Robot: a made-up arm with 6 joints.
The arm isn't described. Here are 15 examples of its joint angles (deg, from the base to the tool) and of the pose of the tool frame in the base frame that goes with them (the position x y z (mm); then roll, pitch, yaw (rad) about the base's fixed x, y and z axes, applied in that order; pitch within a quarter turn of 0, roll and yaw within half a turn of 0).
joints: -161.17 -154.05 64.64 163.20 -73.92 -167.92
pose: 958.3 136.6 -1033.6 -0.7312 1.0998 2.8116
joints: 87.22 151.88 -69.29 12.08 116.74 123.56
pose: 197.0 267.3 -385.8 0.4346 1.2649 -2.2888
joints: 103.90 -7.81 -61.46 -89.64 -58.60 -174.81
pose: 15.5 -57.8 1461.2 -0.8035 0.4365 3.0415
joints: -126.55 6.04 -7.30 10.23 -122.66 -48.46
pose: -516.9 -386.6 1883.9 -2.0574 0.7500 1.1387
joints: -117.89 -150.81 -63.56 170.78 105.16 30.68
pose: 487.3 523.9 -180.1 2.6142 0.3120 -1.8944
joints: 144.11 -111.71 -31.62 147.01 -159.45 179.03
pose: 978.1 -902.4 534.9 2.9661 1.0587 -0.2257
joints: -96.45 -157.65 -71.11 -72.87 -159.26 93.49
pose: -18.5 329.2 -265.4 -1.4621 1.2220 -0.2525
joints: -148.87 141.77 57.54 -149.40 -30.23 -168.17
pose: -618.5 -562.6 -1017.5 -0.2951 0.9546 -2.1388
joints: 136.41 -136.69 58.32 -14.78 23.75 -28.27
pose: 1163.9 -857.0 -530.1 -2.3310 0.6601 -0.6304
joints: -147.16 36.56 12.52 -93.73 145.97 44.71
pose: -996.1 -657.5 1327.9 0.4952 -0.3093 1.1996
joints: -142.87 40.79 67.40 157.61 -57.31 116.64
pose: -939.0 -929.0 1905.7 2.4753 -1.2158 2.6157
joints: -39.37 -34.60 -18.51 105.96 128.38 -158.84
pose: -267.8 286.6 2026.6 1.1439 0.3889 1.5026
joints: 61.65 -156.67 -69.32 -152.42 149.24 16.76
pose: -358.6 -313.6 -248.9 2.8041 1.0745 0.5555
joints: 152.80 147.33 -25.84 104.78 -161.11 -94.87
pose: -293.9 97.1 -850.3 -2.7746 -0.0305 2.3483
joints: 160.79 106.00 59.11 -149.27 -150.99 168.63
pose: -1566.8 374.8 -232.6 -1.8013 -1.1767 -1.0368
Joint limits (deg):
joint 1: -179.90..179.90
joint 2: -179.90..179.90
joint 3: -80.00..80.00
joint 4: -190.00..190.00
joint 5: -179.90..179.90
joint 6: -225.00..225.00
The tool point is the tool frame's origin. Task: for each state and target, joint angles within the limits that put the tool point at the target. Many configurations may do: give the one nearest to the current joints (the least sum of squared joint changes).
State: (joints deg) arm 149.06 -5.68 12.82 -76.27 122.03 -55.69
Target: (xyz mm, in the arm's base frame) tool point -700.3 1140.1 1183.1
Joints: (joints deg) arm 123.94 45.05 18.36 -72.85 122.03 -55.69
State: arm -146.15 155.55 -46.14 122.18 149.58 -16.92
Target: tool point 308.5 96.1 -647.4
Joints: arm -144.88 173.37 -45.99 121.73 149.58 -16.92
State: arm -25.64 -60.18 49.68 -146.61 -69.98 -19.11
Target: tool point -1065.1 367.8 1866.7
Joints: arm -11.30 -54.62 45.36 -143.91 -69.98 -19.11
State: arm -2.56 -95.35 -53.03 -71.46 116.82 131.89
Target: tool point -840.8 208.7 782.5
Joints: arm -15.69 -77.98 -65.24 -81.91 116.82 131.89
